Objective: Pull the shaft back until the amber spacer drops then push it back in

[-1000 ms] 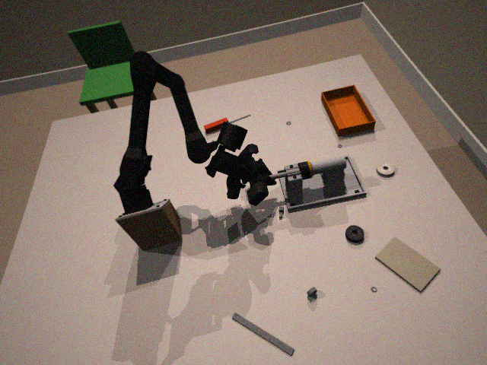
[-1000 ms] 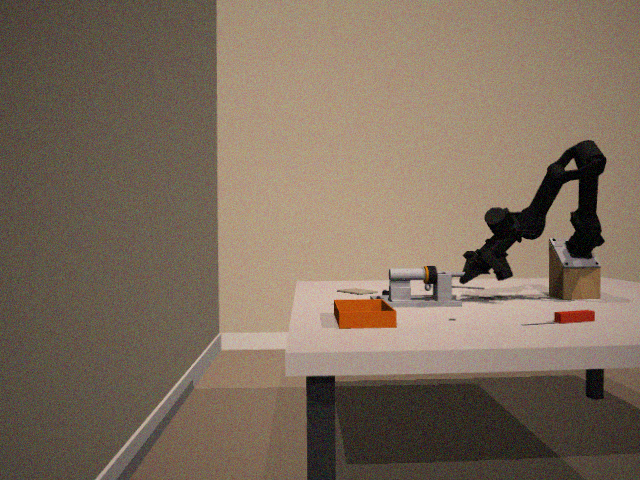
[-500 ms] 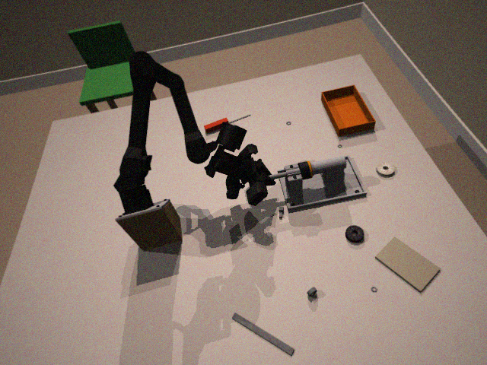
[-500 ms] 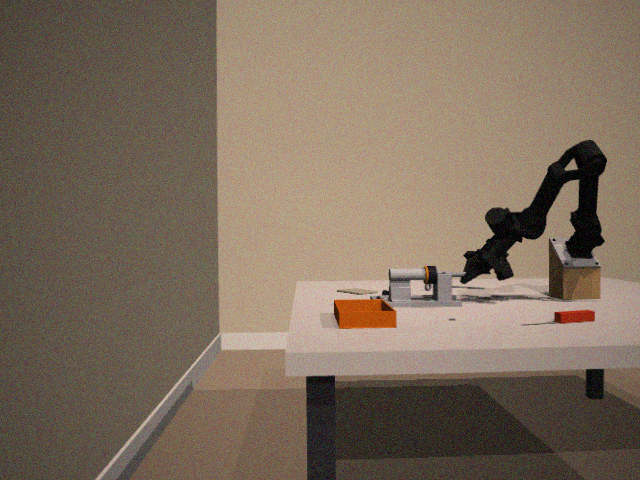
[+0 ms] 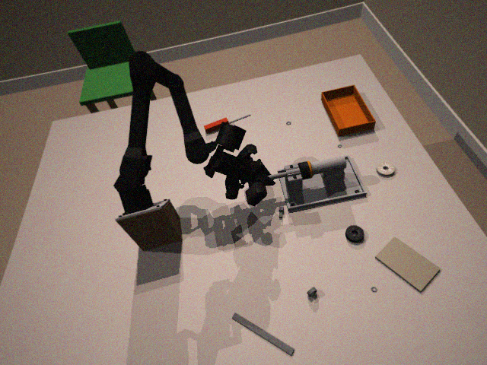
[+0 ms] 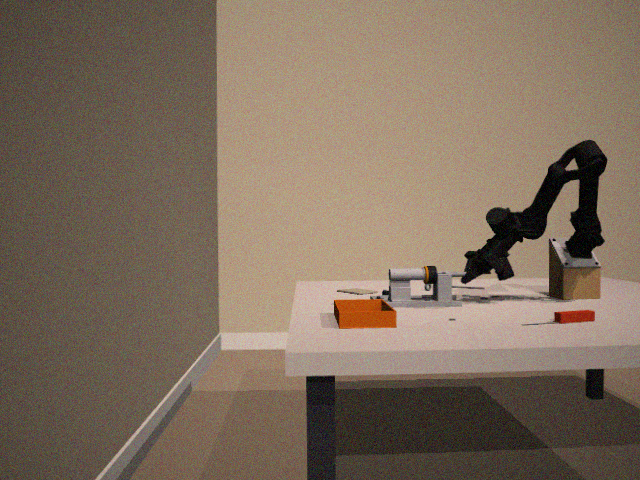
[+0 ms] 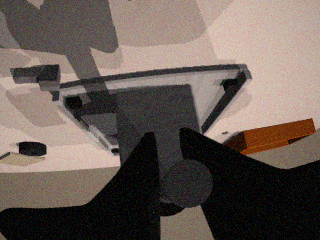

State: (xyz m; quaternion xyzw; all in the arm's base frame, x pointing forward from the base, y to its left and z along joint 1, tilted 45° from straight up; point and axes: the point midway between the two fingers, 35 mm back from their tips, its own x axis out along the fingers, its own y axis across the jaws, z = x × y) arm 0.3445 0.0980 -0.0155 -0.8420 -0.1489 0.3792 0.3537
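Now: the shaft 4 cm ahead of my gripper tip and 2 cm above it. From my gripper tip the other things lie so: bolt 8 cm to the right, 5 cm below; then amber spacer 11 cm ahead, 2 cm above; then black spacer 8 cm ahead, 2 cm above.
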